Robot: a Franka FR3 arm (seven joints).
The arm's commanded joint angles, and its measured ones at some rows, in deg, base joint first. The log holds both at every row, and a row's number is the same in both.
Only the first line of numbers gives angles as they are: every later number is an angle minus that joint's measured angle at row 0.
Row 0, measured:
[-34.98, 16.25, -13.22, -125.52, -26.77, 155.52, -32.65]
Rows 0 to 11, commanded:
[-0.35, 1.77, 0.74, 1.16, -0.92, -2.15, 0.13]
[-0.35, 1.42, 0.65, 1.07, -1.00, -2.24, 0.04]
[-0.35, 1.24, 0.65, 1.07, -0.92, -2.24, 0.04]
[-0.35, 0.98, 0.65, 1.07, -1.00, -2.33, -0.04]
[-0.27, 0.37, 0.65, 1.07, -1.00, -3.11, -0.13]
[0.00, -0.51, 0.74, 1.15, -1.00, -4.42, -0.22]
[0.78, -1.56, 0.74, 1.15, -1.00, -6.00, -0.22]
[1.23, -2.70, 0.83, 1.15, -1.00, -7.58, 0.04]
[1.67, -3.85, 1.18, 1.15, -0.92, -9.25, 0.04]
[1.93, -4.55, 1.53, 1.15, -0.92, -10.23, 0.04]
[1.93, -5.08, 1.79, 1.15, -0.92, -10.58, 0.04]
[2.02, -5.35, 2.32, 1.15, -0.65, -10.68, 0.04]
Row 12, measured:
[1.31, -2.71, 1.29, 1.64, -0.10, -7.88, -0.05]
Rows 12 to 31, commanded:
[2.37, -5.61, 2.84, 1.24, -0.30, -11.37, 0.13]
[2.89, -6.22, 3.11, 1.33, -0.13, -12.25, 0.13]
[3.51, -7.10, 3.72, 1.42, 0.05, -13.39, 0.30]
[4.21, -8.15, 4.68, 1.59, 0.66, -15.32, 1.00]
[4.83, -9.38, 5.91, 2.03, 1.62, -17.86, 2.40]
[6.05, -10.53, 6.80, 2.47, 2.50, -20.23, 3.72]
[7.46, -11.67, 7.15, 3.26, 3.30, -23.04, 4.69]
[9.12, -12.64, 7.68, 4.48, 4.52, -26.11, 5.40]
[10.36, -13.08, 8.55, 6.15, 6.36, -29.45, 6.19]
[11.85, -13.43, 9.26, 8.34, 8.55, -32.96, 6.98]
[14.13, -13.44, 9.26, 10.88, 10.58, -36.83, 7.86]
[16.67, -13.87, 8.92, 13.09, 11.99, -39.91, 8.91]
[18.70, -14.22, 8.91, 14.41, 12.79, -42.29, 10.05]
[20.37, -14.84, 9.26, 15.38, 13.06, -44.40, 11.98]
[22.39, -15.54, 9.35, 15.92, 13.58, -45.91, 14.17]
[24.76, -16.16, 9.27, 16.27, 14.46, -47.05, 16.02]
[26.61, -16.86, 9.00, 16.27, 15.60, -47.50, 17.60]
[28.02, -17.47, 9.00, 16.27, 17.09, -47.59, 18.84]
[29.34, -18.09, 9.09, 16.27, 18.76, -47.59, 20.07]
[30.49, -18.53, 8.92, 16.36, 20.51, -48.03, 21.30]
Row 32, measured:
[27.14, -16.76, 9.75, 16.06, 15.88, -46.06, 18.00]
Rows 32 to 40, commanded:
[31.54, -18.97, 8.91, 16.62, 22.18, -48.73, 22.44]
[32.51, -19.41, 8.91, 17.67, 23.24, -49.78, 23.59]
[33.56, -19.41, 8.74, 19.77, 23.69, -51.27, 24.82]
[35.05, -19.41, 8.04, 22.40, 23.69, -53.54, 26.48]
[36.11, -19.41, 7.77, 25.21, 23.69, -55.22, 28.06]
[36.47, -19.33, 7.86, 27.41, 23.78, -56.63, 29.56]
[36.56, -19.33, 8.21, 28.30, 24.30, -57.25, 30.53]
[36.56, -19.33, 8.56, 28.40, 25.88, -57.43, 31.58]
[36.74, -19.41, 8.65, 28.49, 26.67, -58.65, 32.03]
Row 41, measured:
[35.86, -20.05, 9.03, 26.68, 23.59, -55.57, 29.68]
